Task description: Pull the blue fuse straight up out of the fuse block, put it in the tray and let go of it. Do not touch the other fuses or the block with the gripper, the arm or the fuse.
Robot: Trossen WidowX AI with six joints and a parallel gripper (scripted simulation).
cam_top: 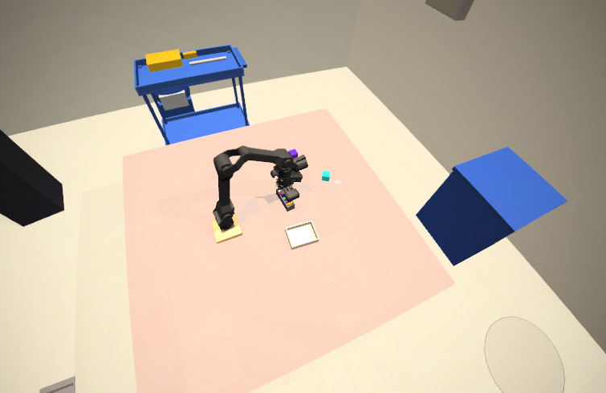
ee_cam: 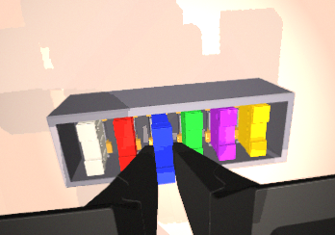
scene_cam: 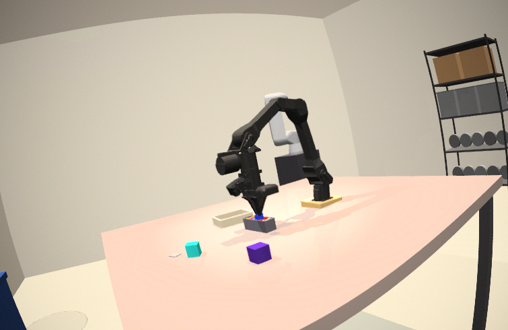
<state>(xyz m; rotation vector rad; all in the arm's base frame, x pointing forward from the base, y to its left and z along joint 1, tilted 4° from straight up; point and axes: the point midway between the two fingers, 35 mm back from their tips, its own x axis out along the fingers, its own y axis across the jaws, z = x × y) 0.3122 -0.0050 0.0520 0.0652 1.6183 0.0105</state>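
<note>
My gripper tip is 20 mm to the left of the green fuse and 20 mm above it. The rest, counted from my gripper tip: red fuse: 20 mm to the left, 20 mm below; then magenta fuse: 40 mm to the right, 20 mm below; then blue fuse: 10 mm below.
</note>
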